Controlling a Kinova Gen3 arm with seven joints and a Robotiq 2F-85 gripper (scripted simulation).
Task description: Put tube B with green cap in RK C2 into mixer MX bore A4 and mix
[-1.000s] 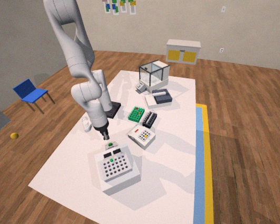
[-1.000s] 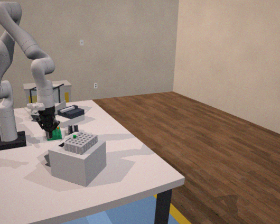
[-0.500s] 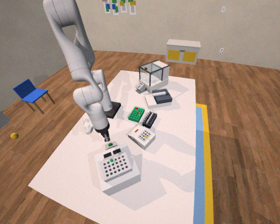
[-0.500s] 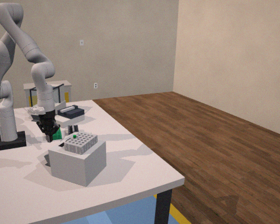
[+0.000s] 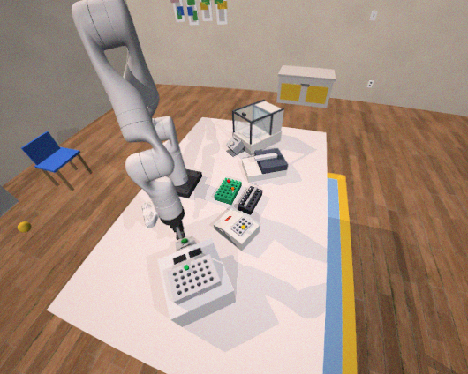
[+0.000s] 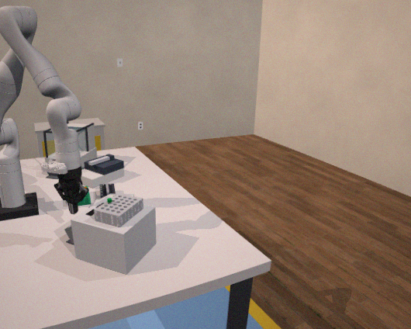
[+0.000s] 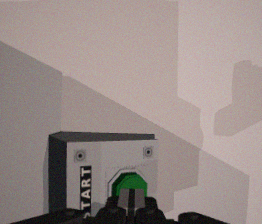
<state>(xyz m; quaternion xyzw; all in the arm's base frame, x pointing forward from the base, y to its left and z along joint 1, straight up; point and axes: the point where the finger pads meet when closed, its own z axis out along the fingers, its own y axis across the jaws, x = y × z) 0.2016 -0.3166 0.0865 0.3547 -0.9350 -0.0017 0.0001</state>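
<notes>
The green start key is 5 cm below my hand. The rest, counted from my hand: tube rack (6 cm ahead, 32 cm to the left, 10 cm below); dry block (16 cm ahead, 13 cm to the left, 9 cm below); grey shaking block (12 cm ahead, 13 cm to the right, 4 cm above).
</notes>
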